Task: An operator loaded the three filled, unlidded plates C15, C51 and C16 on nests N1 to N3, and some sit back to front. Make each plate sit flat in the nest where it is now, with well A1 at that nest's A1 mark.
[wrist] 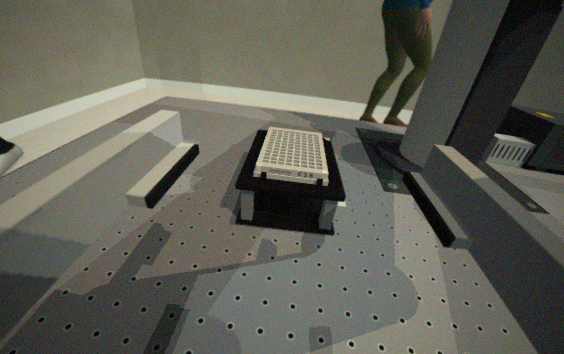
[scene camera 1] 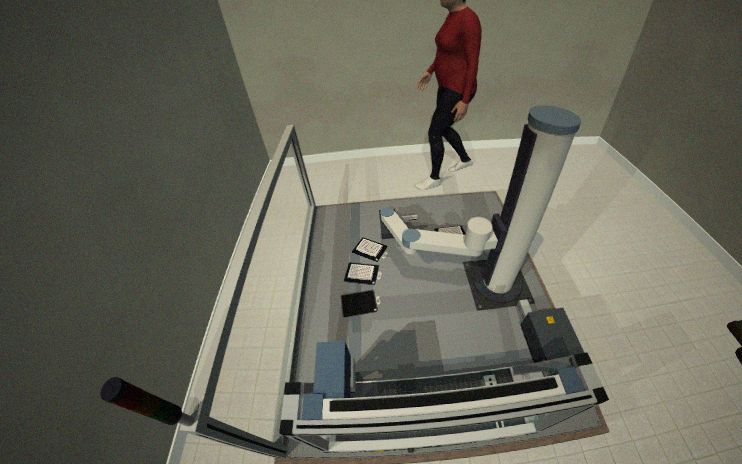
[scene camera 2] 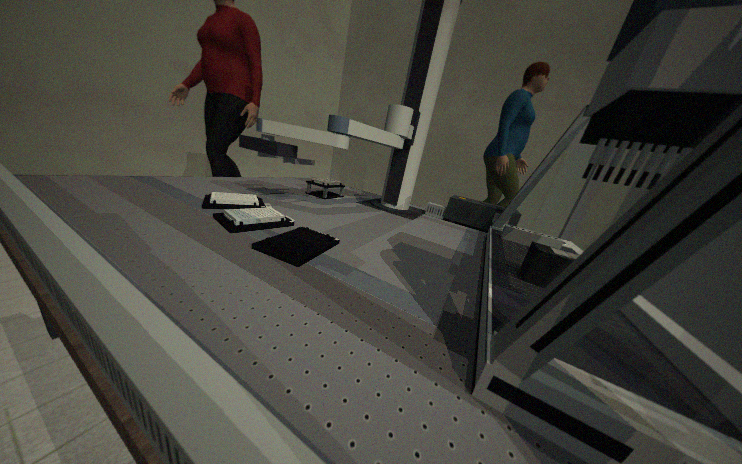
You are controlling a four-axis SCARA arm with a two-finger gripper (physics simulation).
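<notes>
Plate C16 (wrist: 293, 150) (scene camera 2: 326, 181), white and unlidded, lies flat on a raised black stand (wrist: 248, 168) with its label edge towards the wrist camera. My gripper (wrist: 303, 146) is open and empty; its fingers are spread left and right, above the table and short of the stand. Two other white plates sit in black nests: the middle one (scene camera 1: 361, 271) (scene camera 2: 254, 215) and the far one (scene camera 1: 369, 248) (scene camera 2: 234, 198). Their labels and A1 corners are too small to read. The nearest nest (scene camera 1: 359, 303) (scene camera 2: 295, 246) holds no plate.
The arm's column (scene camera 1: 525, 207) (scene camera 2: 421, 109) stands to the right of the stand. A dark box (scene camera 1: 552, 333) and a blue block (scene camera 1: 331, 367) stand nearer the front frame. A glazed panel runs along the left. People stand beyond the table.
</notes>
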